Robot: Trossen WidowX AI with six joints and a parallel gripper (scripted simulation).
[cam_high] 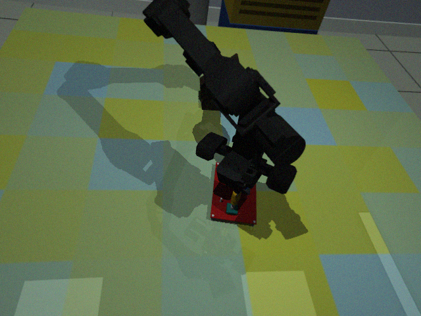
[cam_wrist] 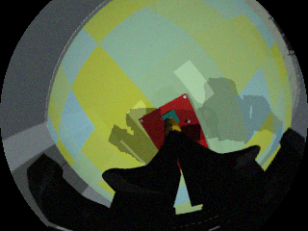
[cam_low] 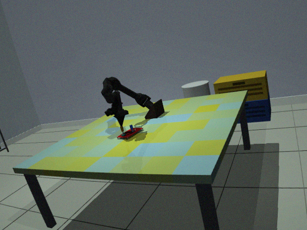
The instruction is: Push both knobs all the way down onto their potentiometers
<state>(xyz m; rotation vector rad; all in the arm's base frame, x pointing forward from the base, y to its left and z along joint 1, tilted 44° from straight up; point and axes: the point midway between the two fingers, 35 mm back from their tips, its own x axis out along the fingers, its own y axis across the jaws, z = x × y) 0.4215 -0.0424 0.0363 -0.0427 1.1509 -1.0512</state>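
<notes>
Right now my gripper tip is 10 mm above the yellow knob. Round my gripper tip: blue knob 50 mm behind, 40 mm to the left, 30 mm below.
</notes>
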